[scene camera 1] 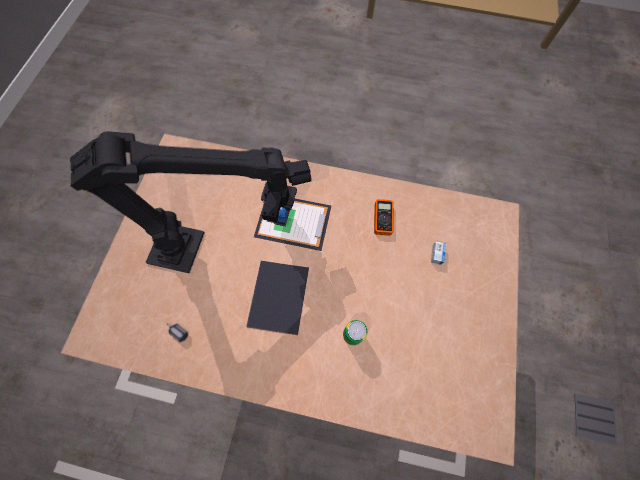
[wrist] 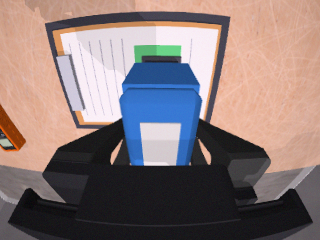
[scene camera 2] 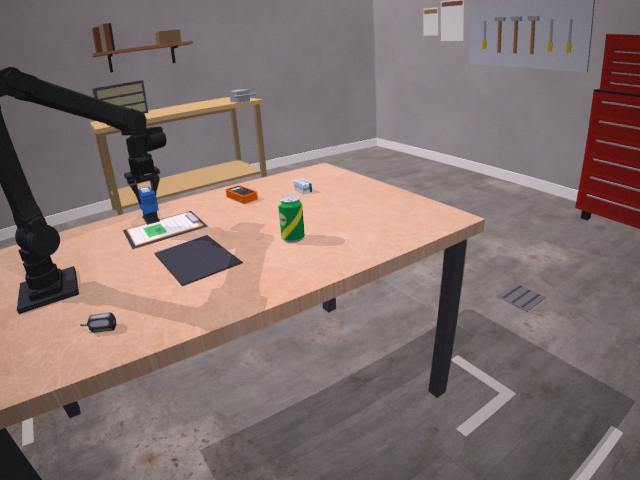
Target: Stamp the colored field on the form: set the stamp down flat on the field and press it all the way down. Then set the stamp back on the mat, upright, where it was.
Observation:
In view: my gripper (wrist: 160, 118), a stamp (wrist: 160, 105), a clipboard (scene camera 1: 306, 225) and a dark mat (scene camera 1: 278, 297).
The clipboard is seen too in the wrist view (wrist: 95, 53) and in scene camera 2 (scene camera 2: 142, 235). The dark mat also shows in scene camera 2 (scene camera 2: 188, 262).

